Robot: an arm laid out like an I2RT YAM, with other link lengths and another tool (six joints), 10 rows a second.
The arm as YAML. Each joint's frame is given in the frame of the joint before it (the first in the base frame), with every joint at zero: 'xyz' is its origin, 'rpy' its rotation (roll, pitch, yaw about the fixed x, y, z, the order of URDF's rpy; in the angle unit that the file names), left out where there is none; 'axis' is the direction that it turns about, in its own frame. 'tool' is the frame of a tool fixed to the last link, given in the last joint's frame.
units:
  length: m
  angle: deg
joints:
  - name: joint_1
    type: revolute
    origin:
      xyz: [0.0, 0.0, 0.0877]
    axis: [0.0, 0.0, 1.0]
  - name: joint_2
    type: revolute
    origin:
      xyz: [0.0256, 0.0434, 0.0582]
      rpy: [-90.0, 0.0, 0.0]
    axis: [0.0, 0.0, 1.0]
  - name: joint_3
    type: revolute
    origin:
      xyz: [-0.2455, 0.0, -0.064]
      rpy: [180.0, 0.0, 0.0]
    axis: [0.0, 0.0, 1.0]
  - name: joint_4
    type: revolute
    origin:
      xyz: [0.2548, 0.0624, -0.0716]
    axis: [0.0, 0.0, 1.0]
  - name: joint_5
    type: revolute
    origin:
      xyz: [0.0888, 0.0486, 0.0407]
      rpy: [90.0, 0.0, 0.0]
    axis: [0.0, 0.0, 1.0]
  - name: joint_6
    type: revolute
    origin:
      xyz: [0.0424, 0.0, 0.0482]
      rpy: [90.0, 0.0, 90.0]
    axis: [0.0, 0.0, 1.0]
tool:
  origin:
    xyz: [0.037, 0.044, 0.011]
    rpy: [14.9, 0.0, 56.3]
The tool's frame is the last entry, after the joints.
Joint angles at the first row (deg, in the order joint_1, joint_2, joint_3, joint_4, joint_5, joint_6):
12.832, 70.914, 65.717, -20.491, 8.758, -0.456
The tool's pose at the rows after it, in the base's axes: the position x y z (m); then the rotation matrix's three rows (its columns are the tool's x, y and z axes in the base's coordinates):
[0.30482 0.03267 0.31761], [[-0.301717 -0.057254 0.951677], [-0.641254 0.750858 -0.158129], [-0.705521 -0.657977 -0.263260]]
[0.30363 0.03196 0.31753], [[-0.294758 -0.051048 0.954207], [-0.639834 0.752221 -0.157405], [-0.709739 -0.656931 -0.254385]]
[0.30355 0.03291 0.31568], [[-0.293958 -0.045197 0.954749], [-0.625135 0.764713 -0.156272], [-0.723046 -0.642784 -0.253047]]
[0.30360 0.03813 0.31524], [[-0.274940 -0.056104 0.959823], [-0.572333 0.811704 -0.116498], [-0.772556 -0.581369 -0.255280]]
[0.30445 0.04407 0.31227], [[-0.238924 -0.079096 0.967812], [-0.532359 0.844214 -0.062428], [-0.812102 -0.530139 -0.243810]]
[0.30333 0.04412 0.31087], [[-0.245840 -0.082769 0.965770], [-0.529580 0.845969 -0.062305], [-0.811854 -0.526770 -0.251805]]
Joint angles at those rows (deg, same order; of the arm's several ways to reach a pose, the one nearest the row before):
12.744, 69.871, 64.498, -20.040, 9.228, -0.787
12.656, 69.289, 63.859, -19.410, 9.141, -0.835
12.656, 69.132, 63.371, -18.749, 8.923, 0.180
12.657, 68.702, 63.217, -17.995, 6.101, 3.633
12.831, 68.038, 61.896, -15.722, 2.886, 5.886
12.832, 67.939, 61.743, -16.091, 2.818, 6.163

